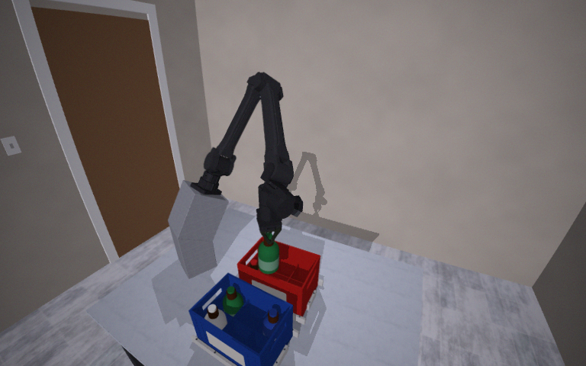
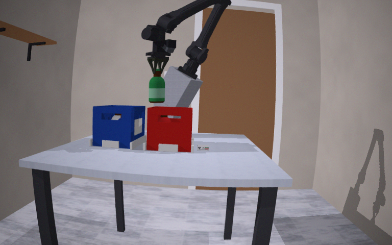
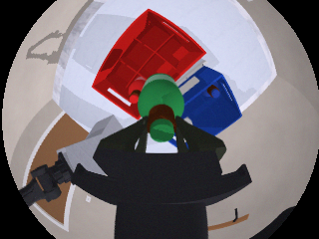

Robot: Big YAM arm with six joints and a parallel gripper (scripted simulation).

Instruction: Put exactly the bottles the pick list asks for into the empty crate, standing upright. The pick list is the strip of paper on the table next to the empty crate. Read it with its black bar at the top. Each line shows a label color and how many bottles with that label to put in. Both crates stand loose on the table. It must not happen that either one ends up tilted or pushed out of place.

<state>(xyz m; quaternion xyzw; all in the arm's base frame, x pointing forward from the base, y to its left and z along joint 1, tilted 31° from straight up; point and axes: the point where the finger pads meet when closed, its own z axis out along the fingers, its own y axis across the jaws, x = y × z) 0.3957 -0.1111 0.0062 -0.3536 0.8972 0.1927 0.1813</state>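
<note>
Now: the red crate 1 cm behind my hand, 7 cm to the left of it and 25 cm below it. Round my hand: blue crate (17 cm to the right, 25 cm below); red-label bottle (10 cm behind, 2 cm to the left, 25 cm below); blue bottle (9 cm ahead, 12 cm to the right, 25 cm below).
</note>
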